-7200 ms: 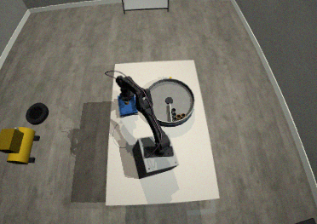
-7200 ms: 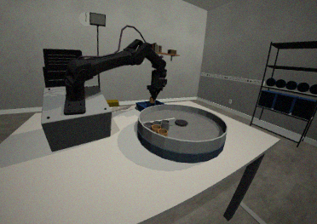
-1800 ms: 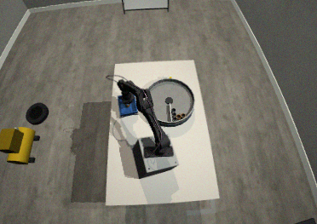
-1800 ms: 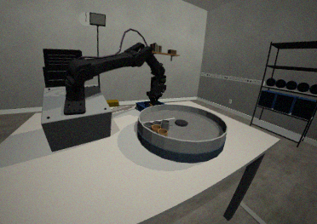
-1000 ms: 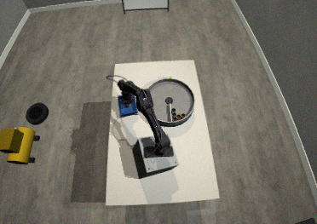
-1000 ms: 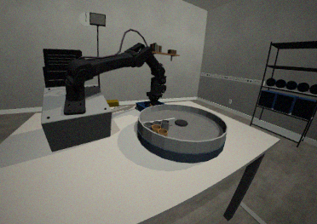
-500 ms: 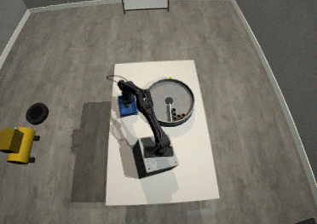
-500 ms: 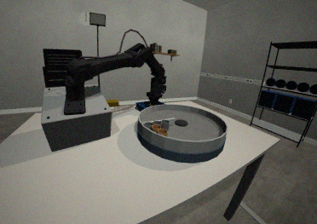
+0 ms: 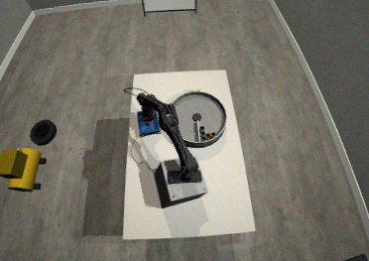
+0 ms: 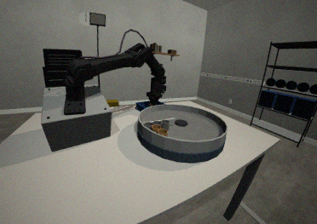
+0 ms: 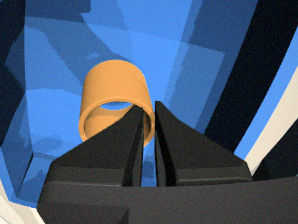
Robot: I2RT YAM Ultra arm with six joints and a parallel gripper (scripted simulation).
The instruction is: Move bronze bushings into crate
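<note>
Right now the blue crate is 10 mm behind my hand, 20 mm to the left of it and 20 mm below it. From my hand the other things lie so: turntable 30 mm behind, 340 mm to the right, 10 mm above.
</note>
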